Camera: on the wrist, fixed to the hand. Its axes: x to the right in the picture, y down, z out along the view.
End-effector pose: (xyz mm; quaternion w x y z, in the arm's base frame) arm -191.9 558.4 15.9 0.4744 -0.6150 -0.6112 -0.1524
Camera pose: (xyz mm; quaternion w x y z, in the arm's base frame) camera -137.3 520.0 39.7 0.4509 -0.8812 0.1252 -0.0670
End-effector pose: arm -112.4 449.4 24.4 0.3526 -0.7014 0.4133 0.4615
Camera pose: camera -117.4 379.6 35.4 0.2988 0.3964 -0.7352 -0.4616
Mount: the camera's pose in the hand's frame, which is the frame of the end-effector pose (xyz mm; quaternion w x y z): 6.2 31.9 -62.9 0.6895 -0.2008 0.2419 0.6525
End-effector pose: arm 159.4 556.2 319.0 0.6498 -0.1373 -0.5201 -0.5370
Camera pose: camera 218.7 518.7 309.7 0.8967 -0.4346 -0.0040 -0.0839
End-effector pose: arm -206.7 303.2 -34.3 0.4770 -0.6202 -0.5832 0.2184
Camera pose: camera -136.8 292.1 -31.3 0.2029 -0.9568 0.0741 0.1947
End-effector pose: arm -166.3 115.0 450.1 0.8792 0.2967 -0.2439 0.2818
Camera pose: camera -165.8 179.9 421.7 0.5409 -0.1993 -0.2057 0.7908
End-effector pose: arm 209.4 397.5 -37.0 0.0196 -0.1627 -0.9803 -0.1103
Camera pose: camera 214.0 414.9 31.5 0.2899 -0.7291 -0.5429 -0.2995
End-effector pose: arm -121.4 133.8 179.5 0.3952 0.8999 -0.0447 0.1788
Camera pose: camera -140.7 158.1 243.1 0.3473 0.4687 -0.5583 0.5899
